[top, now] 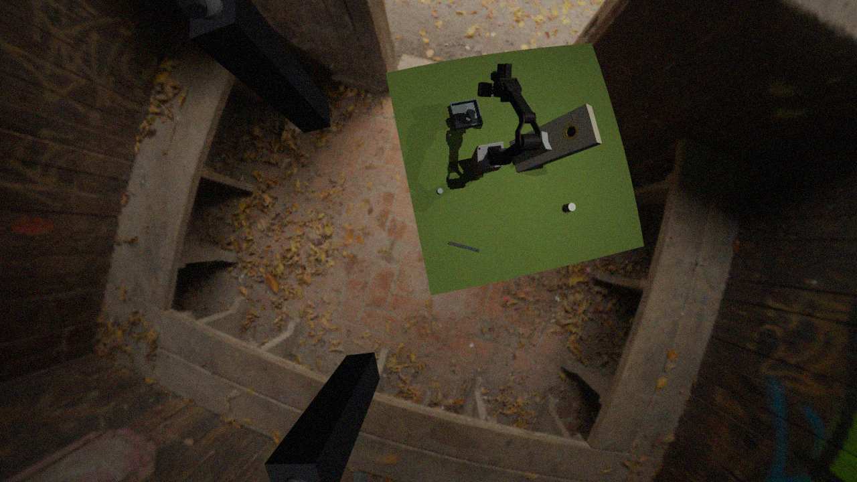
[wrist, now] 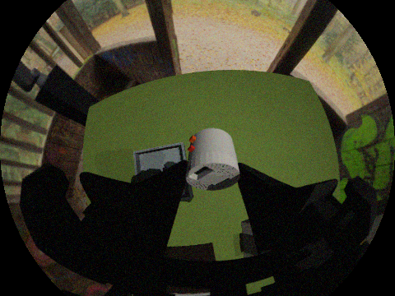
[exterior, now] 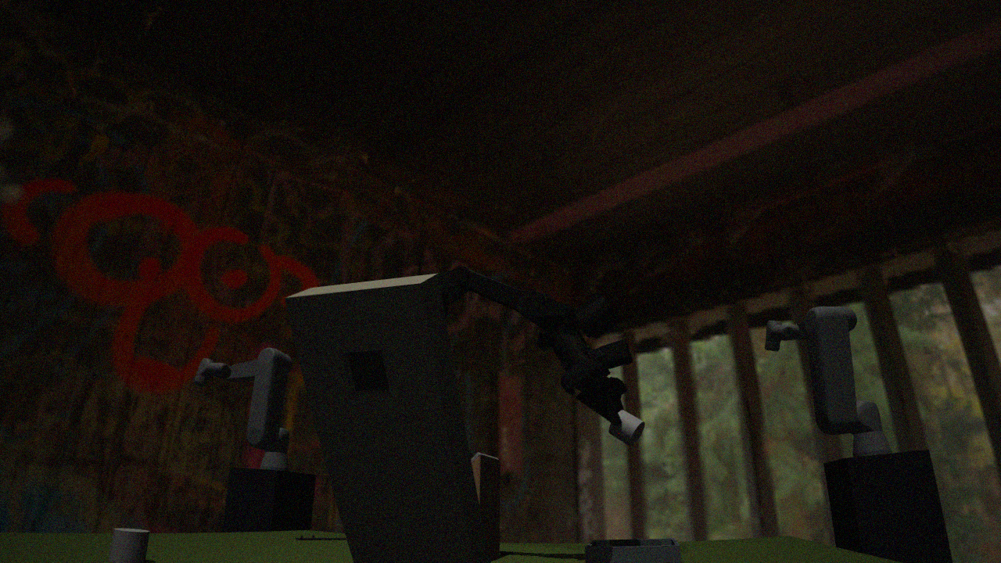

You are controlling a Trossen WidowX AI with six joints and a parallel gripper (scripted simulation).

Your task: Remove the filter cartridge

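Right now my gripper tip is 21 cm above the grey tray and 12 cm past it. Round my gripper tip: round filter cartridge (right at my gripper tip).
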